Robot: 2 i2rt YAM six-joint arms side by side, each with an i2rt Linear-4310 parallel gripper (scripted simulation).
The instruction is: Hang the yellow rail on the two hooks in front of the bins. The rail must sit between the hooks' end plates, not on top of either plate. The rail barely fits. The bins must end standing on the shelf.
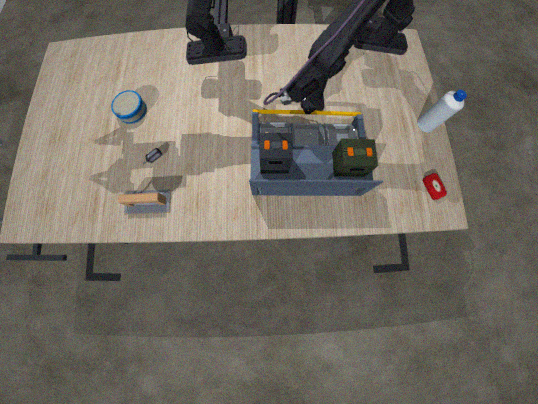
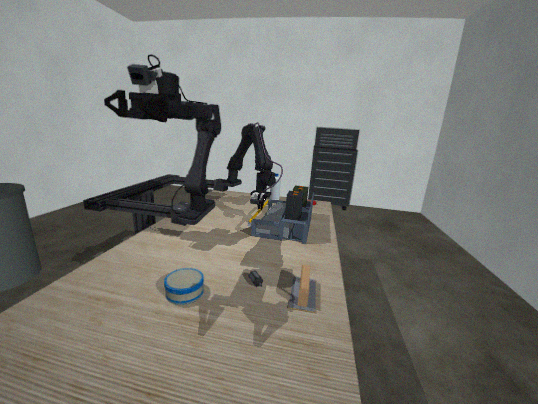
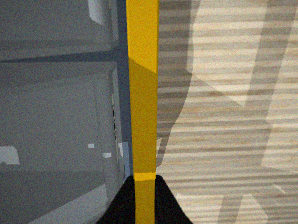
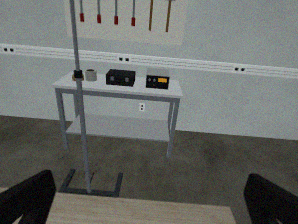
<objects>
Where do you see a wooden-handled float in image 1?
149, 202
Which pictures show the blue-rimmed tin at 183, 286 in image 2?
Image 1 and image 2 only.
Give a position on a white bottle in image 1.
At 451, 102
</objects>
